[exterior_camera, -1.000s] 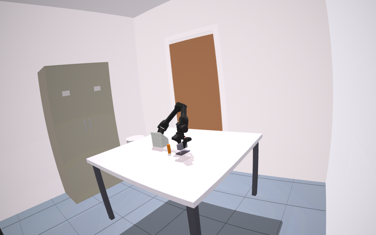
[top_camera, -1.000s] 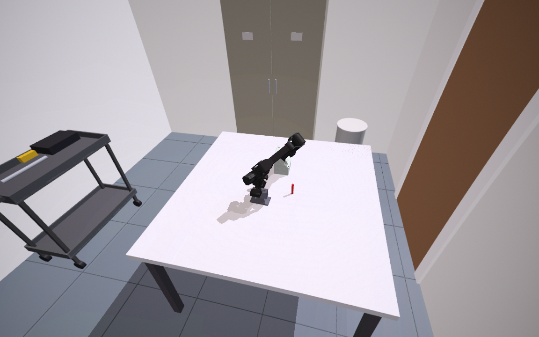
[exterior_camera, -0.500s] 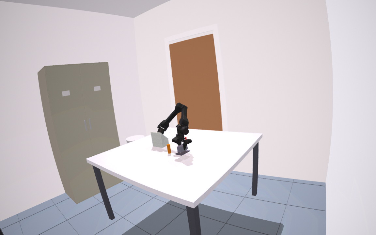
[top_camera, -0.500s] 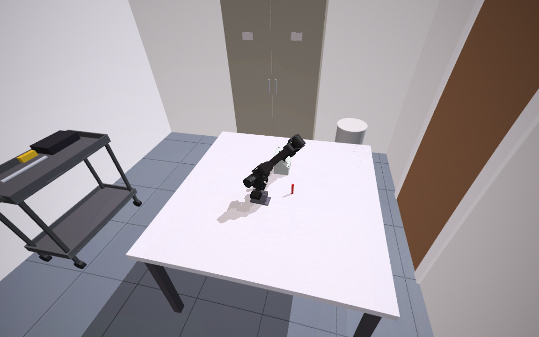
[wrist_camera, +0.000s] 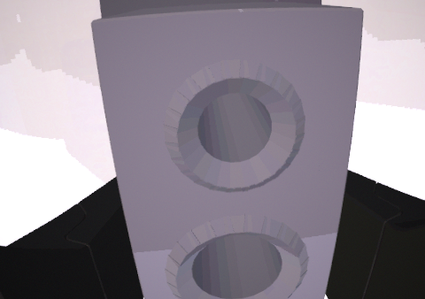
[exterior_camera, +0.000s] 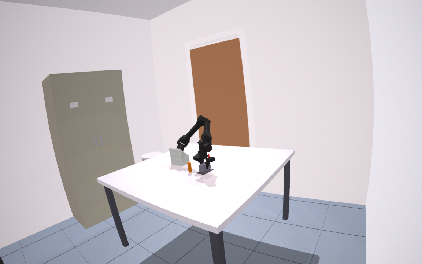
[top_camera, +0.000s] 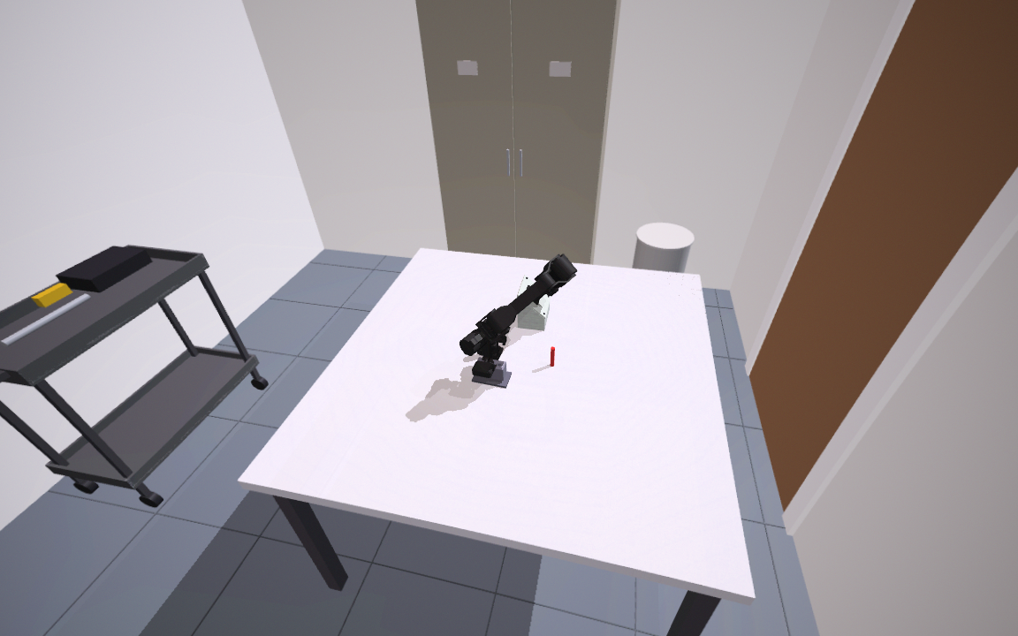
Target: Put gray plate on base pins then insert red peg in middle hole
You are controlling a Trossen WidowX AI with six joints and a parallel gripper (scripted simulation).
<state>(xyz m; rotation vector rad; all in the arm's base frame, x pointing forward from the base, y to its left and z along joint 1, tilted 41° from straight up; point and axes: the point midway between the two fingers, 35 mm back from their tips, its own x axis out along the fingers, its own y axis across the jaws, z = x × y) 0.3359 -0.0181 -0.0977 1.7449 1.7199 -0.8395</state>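
Now: the base 2 cm below my gripper tip. The rest, counted from my gripper tip: gray plate: 3 cm above; orange cylinder: 11 cm behind, 5 cm to the right, 2 cm above; red peg: 10 cm behind, 19 cm to the left, 2 cm above.
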